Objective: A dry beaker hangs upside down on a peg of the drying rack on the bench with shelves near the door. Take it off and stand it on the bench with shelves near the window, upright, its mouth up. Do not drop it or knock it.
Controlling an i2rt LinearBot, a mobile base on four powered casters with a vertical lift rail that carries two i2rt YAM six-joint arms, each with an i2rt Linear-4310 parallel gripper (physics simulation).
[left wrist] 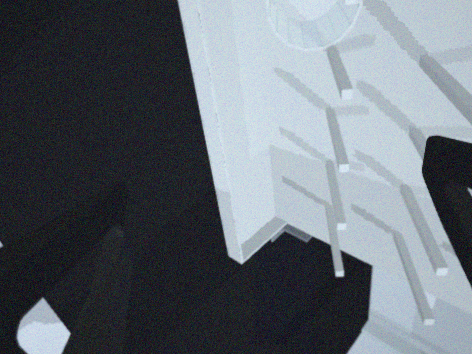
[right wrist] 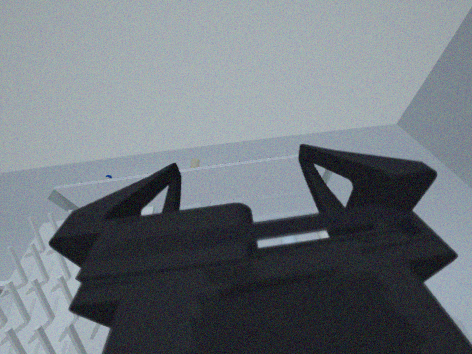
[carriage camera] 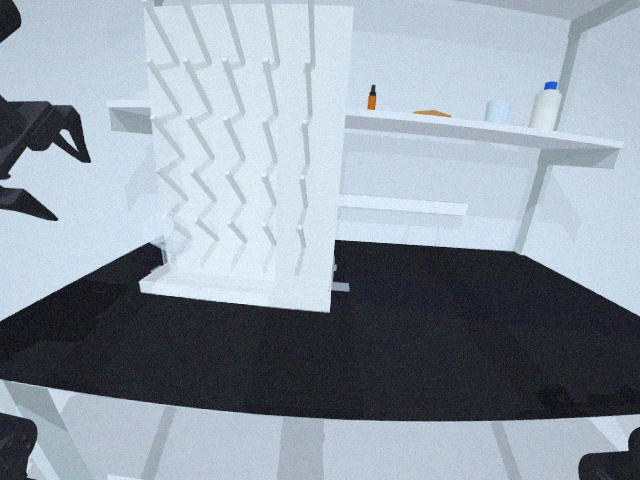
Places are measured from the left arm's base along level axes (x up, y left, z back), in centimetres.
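Pixels of known places: left gripper, fingertip midpoint: [left wrist: 272, 175] [carriage camera: 71, 189]; right gripper, fingertip midpoint: [right wrist: 238, 160].
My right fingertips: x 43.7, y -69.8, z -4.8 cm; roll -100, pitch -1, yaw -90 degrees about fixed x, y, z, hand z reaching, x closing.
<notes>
Ahead of a thing's pixels: the offset from my right fingertips to its top centre. "pt": to the spot under its first point. Level surfaces: height alone.
The clear beaker @[dx -16.0, dy +69.9, dz -37.4 cm] [carriage camera: 157, 227] [left wrist: 315, 25] hangs at the low left corner of the white drying rack [carriage camera: 333, 129] [left wrist: 225, 200]; it is faint in the carriage view, and part of it shows at the top edge of the left wrist view. The rack stands on the black bench @[dx -35.7 cm] [carriage camera: 413, 341] [left wrist: 100, 100]. My left gripper [carriage camera: 72, 190] [left wrist: 272, 175] is open and empty, left of the rack and apart from the beaker. My right gripper [right wrist: 238, 160] is open and empty, raised, with the wall and ceiling behind it. The bench near the window cannot be made out.
The rack's rows of pegs point outward. A wall shelf @[dx +8.1 cm] [carriage camera: 480, 135] right of the rack holds an orange bottle @[pt dx +15.0, dy +22.4, dz -66.7 cm] [carriage camera: 372, 99] with a black top, a flat orange-brown thing @[pt dx +13.0, dy +2.8, dz -68.1 cm] [carriage camera: 433, 113], a pale cup @[pt dx +15.7, dy -17.6, dz -67.9 cm] [carriage camera: 497, 111] and a white bottle @[pt dx +18.8, dy -35.5, dz -70.1 cm] [carriage camera: 545, 109] with a blue cap.
</notes>
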